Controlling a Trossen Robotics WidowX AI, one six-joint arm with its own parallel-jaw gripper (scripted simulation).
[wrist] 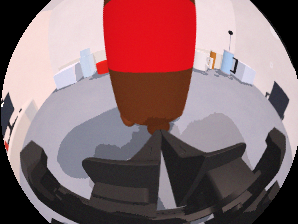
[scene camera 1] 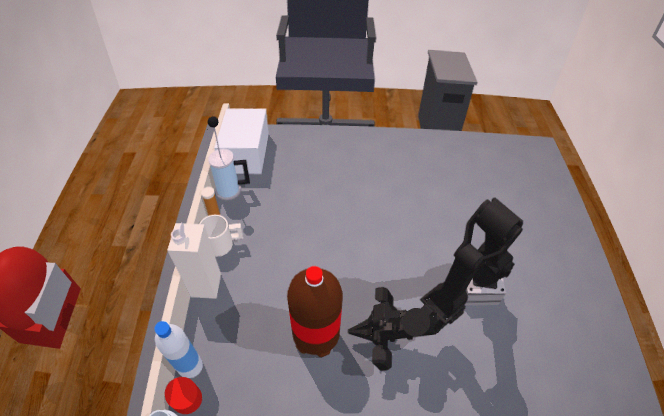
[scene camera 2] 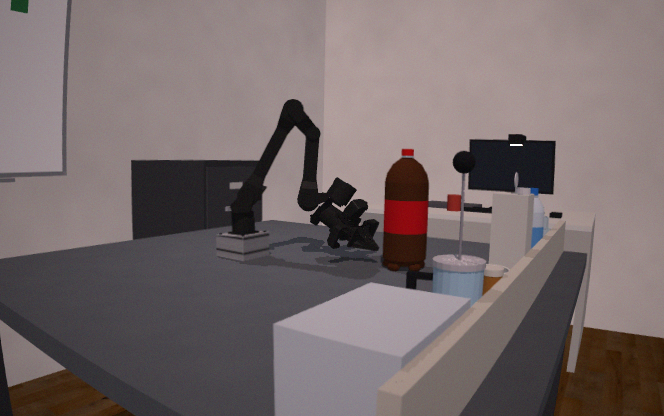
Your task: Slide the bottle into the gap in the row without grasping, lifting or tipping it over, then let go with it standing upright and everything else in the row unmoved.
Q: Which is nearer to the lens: the brown cola bottle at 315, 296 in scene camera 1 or the white carton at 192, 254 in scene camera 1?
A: The brown cola bottle.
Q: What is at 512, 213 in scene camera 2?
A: A white carton.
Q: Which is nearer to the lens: the water bottle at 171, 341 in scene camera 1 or the white box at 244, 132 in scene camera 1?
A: The water bottle.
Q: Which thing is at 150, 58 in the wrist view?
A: A brown cola bottle.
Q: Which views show the brown cola bottle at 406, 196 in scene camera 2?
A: The wrist view, scene camera 1 and scene camera 2: all of them.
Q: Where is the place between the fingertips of my gripper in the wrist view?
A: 159, 133
